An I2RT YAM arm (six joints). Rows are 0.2 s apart.
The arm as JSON. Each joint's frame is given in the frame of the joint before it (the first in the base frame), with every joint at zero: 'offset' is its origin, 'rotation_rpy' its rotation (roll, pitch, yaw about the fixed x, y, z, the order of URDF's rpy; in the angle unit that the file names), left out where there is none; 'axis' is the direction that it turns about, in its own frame. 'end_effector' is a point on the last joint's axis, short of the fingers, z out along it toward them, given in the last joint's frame.
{
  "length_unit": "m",
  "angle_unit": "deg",
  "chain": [
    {
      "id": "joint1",
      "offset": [
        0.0,
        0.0,
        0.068
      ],
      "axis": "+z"
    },
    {
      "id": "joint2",
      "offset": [
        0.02,
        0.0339,
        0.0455
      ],
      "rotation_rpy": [
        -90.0,
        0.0,
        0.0
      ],
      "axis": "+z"
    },
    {
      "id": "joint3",
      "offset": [
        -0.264,
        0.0,
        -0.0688
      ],
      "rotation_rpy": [
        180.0,
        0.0,
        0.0
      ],
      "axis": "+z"
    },
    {
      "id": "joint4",
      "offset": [
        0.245,
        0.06,
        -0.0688
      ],
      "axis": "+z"
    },
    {
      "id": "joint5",
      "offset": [
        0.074,
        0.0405,
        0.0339
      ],
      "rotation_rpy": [
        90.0,
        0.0,
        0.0
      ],
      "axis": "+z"
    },
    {
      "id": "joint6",
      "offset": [
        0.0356,
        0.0,
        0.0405
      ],
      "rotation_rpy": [
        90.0,
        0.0,
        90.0
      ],
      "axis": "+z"
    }
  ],
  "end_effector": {
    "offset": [
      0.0,
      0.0,
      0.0
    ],
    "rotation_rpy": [
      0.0,
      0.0,
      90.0
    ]
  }
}
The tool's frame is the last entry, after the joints.
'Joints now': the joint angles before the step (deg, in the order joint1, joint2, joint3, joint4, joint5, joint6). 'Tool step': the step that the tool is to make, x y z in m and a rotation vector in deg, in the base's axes. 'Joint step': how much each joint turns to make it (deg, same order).
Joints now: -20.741, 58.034, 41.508, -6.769, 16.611, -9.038
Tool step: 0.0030, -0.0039, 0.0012, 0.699, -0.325, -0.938
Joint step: -0.632, 1.148, 0.871, 0.082, -0.024, 0.863
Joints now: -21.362, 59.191, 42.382, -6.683, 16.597, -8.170
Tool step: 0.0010, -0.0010, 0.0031, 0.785, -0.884, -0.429
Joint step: -0.162, 0.260, 0.743, -0.265, -0.173, 1.119
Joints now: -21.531, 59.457, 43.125, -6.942, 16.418, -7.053
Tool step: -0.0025, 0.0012, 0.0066, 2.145, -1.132, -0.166
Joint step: -0.080, -0.721, 1.330, -2.429, -0.881, 2.336
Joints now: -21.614, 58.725, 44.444, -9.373, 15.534, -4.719
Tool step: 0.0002, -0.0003, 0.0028, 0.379, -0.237, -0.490
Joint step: -0.012, 0.100, 0.712, -0.698, 0.261, 0.618
